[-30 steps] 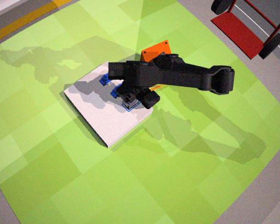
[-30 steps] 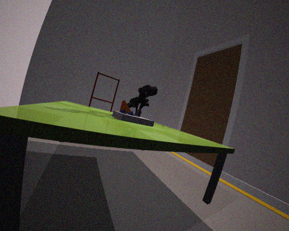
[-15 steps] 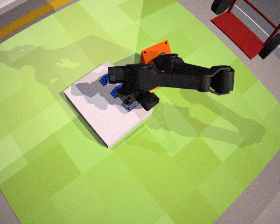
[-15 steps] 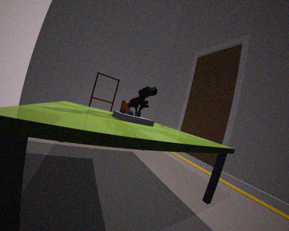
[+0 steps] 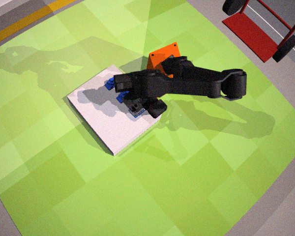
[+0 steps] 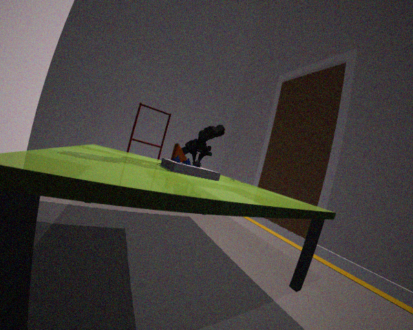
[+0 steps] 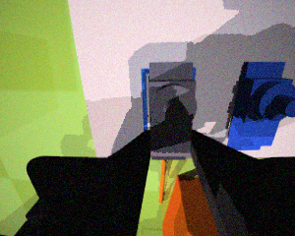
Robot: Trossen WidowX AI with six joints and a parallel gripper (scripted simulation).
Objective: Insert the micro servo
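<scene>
Right now my gripper tip is 12 cm short of the white deck, 7 cm to the left of it and 5 cm above it.
</scene>
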